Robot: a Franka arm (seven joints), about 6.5 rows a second.
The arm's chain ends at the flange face. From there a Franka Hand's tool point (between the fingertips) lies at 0.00 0.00 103.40 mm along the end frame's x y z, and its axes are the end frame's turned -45 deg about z.
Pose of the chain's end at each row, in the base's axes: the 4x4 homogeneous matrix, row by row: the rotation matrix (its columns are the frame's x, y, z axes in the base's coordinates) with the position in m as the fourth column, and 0 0 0 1 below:
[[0.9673 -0.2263 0.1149 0.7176], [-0.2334 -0.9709 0.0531 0.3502], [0.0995 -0.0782 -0.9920 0.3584], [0 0 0 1]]
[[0.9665 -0.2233 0.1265 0.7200], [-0.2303 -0.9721 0.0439 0.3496], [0.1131 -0.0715 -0.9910 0.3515], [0 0 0 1]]
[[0.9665 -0.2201 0.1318 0.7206], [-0.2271 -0.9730 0.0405 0.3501], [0.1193 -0.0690 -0.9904 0.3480], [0 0 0 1]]
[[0.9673 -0.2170 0.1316 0.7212], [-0.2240 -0.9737 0.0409 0.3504], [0.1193 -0.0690 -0.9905 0.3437], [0 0 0 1]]
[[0.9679 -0.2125 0.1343 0.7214], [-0.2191 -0.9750 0.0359 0.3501], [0.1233 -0.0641 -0.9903 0.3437], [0 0 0 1]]
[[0.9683 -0.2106 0.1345 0.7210], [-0.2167 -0.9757 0.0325 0.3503], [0.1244 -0.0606 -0.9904 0.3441], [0 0 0 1]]
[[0.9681 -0.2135 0.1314 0.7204], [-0.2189 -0.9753 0.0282 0.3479], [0.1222 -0.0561 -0.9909 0.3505], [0 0 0 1]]
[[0.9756 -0.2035 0.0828 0.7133], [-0.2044 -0.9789 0.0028 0.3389], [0.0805 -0.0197 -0.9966 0.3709], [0 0 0 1]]
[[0.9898 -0.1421 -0.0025 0.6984], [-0.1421 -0.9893 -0.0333 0.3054], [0.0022 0.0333 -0.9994 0.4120], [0 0 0 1]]
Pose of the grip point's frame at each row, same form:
[[0.8440 0.5240 0.1149 0.7295], [0.5215 -0.8516 0.0531 0.3557], [0.1257 0.0151 -0.9920 0.2558], [0 0 0 1]]
[[0.8413 0.5255 0.1265 0.7331], [0.5245 -0.8502 0.0439 0.3541], [0.1305 0.0294 -0.9910 0.2490], [0 0 0 1]]
[[0.8391 0.5278 0.1318 0.7342], [0.5274 -0.8486 0.0405 0.3543], [0.1331 0.0356 -0.9904 0.2456], [0 0 0 1]]
[[0.8374 0.5305 0.1316 0.7348], [0.5301 -0.8469 0.0409 0.3546], [0.1331 0.0356 -0.9905 0.2413], [0 0 0 1]]
[[0.8347 0.5341 0.1343 0.7353], [0.5345 -0.8444 0.0359 0.3538], [0.1325 0.0419 -0.9903 0.2413], [0 0 0 1]]
[[0.8336 0.5358 0.1345 0.7349], [0.5367 -0.8432 0.0325 0.3537], [0.1308 0.0451 -0.9904 0.2417], [0 0 0 1]]
[[0.8355 0.5336 0.1314 0.7340], [0.5349 -0.8444 0.0282 0.3508], [0.1261 0.0467 -0.9909 0.2480], [0 0 0 1]]
[[0.8337 0.5460 0.0828 0.7219], [0.5477 -0.8367 0.0028 0.3392], [0.0709 0.0430 -0.9966 0.2679], [0 0 0 1]]
[[0.8004 0.5994 -0.0025 0.6981], [0.5991 -0.8000 -0.0333 0.3020], [-0.0220 0.0251 -0.9994 0.3087], [0 0 0 1]]

